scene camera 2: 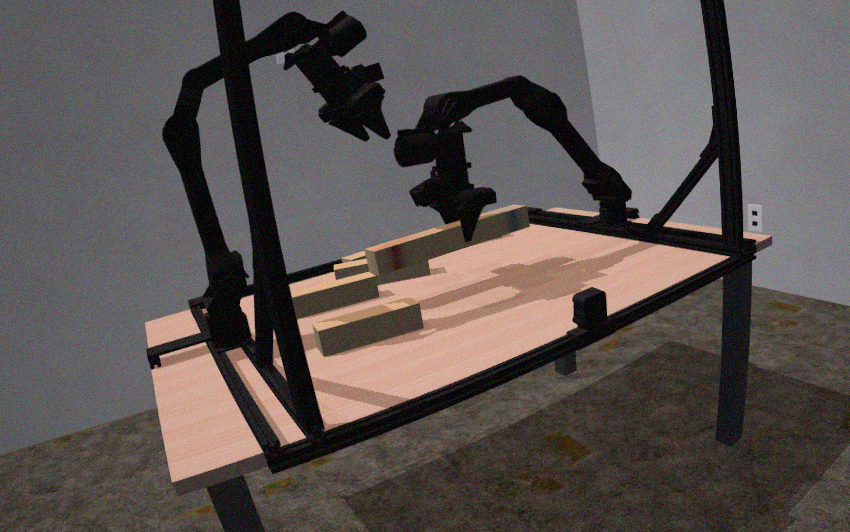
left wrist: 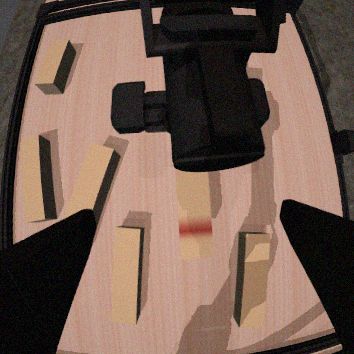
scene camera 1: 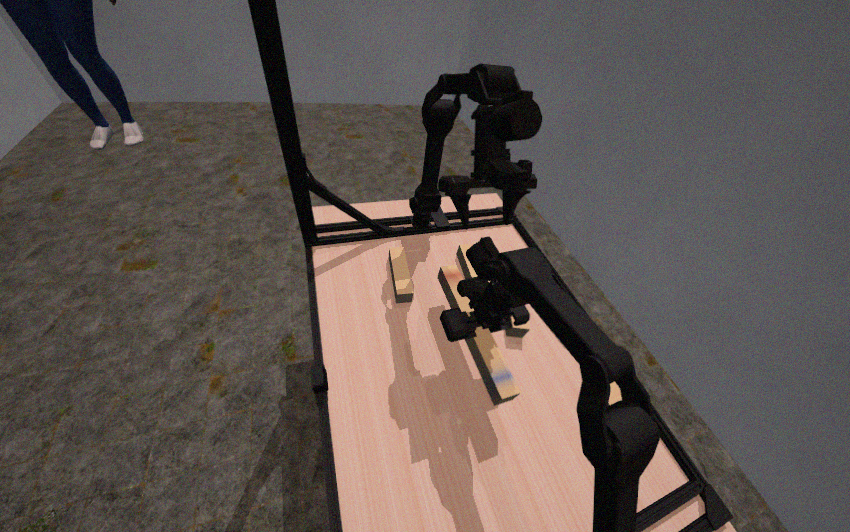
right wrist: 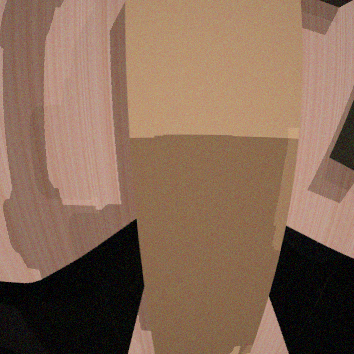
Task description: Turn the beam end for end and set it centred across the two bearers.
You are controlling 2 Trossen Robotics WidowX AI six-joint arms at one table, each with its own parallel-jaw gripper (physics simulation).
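Seen in the pictures: left gripper, fingertip midpoint: (scene camera 2: 377,139) (left wrist: 188,214) (scene camera 1: 486,226); right gripper, fingertip midpoint: (scene camera 2: 461,240) (scene camera 1: 474,334) (right wrist: 201,222); left arm's base at its link origin: (scene camera 2: 231,343) (scene camera 1: 420,222); right arm's base at its link origin: (scene camera 2: 614,224).
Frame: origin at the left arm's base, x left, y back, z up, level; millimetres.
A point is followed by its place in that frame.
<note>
My right gripper (scene camera 1: 485,323) @[y -465, x -21, z 70 mm] (scene camera 2: 459,227) @[y -465, x -21, z 70 mm] (right wrist: 201,222) @[y -465, x -21, z 70 mm] is shut on the long tan beam (scene camera 1: 495,363) @[y -549, x -21, z 105 mm] (scene camera 2: 413,250) @[y -350, x -44, z 81 mm] (left wrist: 195,200) @[y -352, x -24, z 100 mm] (right wrist: 215,90) @[y -410, x -22, z 101 mm] near its middle and holds it level above the table. The beam's red band faces the left arm's side, its blue band the right arm's side. My left gripper (scene camera 1: 487,222) @[y -336, x -3, z 286 mm] (scene camera 2: 377,138) @[y -336, x -3, z 286 mm] (left wrist: 188,214) @[y -336, x -3, z 286 mm] is open and empty, high above the table. Two parallel blocks, apparently the bearers, lie near the left arm's end: one bearer (scene camera 1: 401,276) @[y -234, x -131, z 25 mm] (scene camera 2: 369,326) @[y -202, x -148, z 10 mm] (left wrist: 255,295) @[y -183, x -127, z 25 mm], and the other bearer (scene camera 1: 465,262) @[y -216, x 75, z 20 mm] (scene camera 2: 338,296) @[y -234, x 73, z 4 mm] (left wrist: 125,275) @[y -235, x 93, z 25 mm], partly hidden in scene camera 1.
A slanted block (left wrist: 90,175) @[y -408, x 149, z 31 mm], a second loose block (left wrist: 32,175) @[y -416, x 275, z 25 mm] and a shorter-looking block (left wrist: 52,62) @[y -674, x 263, z 28 mm] (scene camera 1: 614,393) @[y -671, x 273, z 28 mm] lie at the left of the left wrist view. A black frame rail (scene camera 2: 451,388) @[y -210, x -380, z -25 mm] edges the table, with an upright post (scene camera 1: 282,112) @[y -37, x -362, z 378 mm] (scene camera 2: 250,156) @[y -24, x -380, z 306 mm] near the left arm.
</note>
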